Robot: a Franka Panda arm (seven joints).
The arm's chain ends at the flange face. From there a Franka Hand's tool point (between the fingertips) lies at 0.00 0.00 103.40 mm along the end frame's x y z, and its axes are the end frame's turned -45 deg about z.
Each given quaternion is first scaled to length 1.
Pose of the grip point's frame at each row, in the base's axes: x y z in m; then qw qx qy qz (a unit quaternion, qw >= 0):
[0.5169 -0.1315 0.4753 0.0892 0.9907 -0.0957 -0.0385]
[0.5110 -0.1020 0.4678 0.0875 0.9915 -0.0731 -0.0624]
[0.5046 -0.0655 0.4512 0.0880 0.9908 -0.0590 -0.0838]
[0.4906 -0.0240 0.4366 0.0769 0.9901 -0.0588 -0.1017]
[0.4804 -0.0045 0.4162 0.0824 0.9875 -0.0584 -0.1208]
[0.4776 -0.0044 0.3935 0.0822 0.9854 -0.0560 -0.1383]
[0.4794 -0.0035 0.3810 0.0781 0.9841 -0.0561 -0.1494]
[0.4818 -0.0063 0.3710 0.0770 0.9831 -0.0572 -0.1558]
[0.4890 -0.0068 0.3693 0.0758 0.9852 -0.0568 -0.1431]
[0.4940 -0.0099 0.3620 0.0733 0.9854 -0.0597 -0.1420]
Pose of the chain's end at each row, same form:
[0.5266 -0.1140 0.5767 0.0971 0.8786 -0.4675 -0.0014]
[0.5251 -0.0850 0.5688 0.1047 0.8881 -0.4470 -0.0242]
[0.5228 -0.0485 0.5515 0.1134 0.8928 -0.4337 -0.0437]
[0.5124 -0.0095 0.5366 0.1100 0.8922 -0.4332 -0.0645]
[0.5061 0.0109 0.5152 0.1224 0.8900 -0.4319 -0.0801]
[0.5067 0.0107 0.4915 0.1289 0.8889 -0.4288 -0.0963]
[0.5107 0.0107 0.4785 0.1293 0.8877 -0.4284 -0.1081]
[0.5144 0.0075 0.4682 0.1308 0.8864 -0.4291 -0.1145]
[0.5190 0.0070 0.4673 0.1248 0.8884 -0.4295 -0.1032]
[0.5238 0.0033 0.4601 0.1221 0.8875 -0.4322 -0.1031]

